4 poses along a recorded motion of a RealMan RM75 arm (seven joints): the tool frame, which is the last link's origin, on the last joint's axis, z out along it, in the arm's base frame.
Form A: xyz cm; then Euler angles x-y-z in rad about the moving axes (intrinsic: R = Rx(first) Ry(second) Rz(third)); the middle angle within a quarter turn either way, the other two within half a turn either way.
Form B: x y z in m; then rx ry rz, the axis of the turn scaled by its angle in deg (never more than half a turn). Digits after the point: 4 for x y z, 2 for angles.
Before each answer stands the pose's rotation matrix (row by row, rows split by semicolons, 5 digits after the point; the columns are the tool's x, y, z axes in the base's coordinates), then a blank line. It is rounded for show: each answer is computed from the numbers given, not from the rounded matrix.
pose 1, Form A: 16.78, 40.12, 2.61, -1.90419, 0.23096, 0.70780
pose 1, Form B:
0.73962 -0.63290 0.22891; -0.37712 -0.10801 0.91985; -0.55745 -0.76666 -0.31856

0.1678, 0.4012, 0.0261, -98.85, 46.09, 14.99
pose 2, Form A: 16.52, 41.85, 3.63, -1.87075, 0.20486, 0.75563
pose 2, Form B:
0.71262 -0.67141 0.20343; -0.34408 -0.08179 0.93537; -0.61138 -0.73656 -0.28930

0.1652, 0.4185, 0.0363, -96.70, 47.12, 18.93
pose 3, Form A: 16.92, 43.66, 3.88, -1.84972, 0.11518, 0.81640
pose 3, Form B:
0.68031 -0.72386 0.11493; -0.27629 -0.10805 0.95498; -0.67885 -0.68144 -0.27350

0.1692, 0.4366, 0.0388, -96.56, 46.84, 26.41
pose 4, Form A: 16.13, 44.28, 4.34, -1.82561, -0.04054, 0.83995
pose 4, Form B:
0.66695 -0.74400 -0.04053; -0.16151 -0.19746 0.96692; -0.72739 -0.63834 -0.25186

0.1613, 0.4428, 0.0434, -98.57, 42.18, 35.77
